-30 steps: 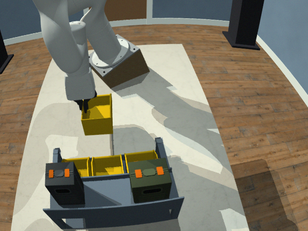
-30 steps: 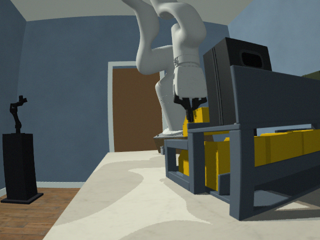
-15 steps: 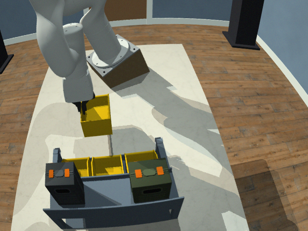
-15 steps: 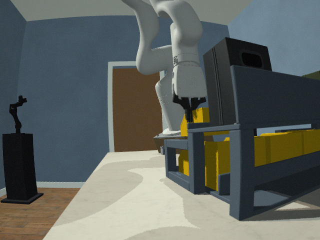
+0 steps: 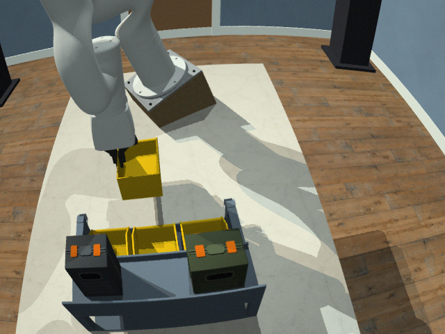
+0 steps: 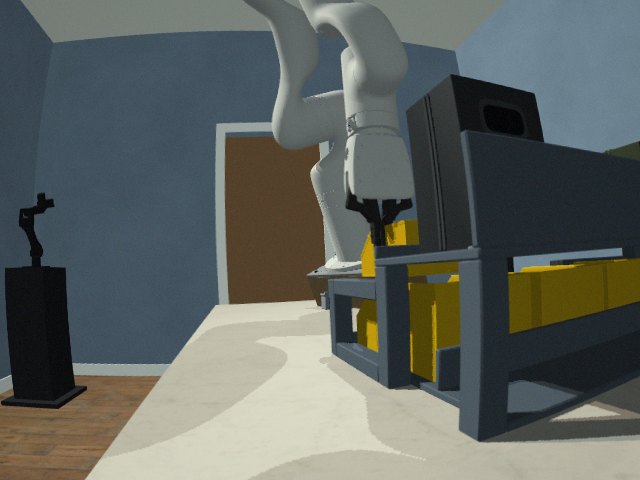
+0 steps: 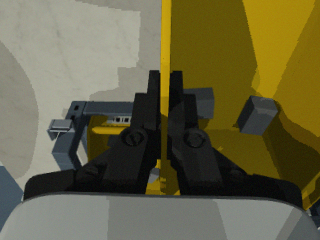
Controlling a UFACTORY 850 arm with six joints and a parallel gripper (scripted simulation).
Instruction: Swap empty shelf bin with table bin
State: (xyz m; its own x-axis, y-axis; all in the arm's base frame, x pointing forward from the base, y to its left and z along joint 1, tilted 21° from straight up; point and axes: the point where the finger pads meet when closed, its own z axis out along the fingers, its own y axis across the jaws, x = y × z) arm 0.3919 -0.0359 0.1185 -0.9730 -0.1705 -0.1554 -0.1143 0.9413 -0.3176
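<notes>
Right now my hand is 11 cm short of the shelf lip, 8 cm to the right of it and 13 cm above it. From my hand the other things lie so: dark grey case (31 cm ahead, 1 cm to the right, 2 cm above); green case (29 cm ahead, 22 cm to the left, 1 cm above).
</notes>
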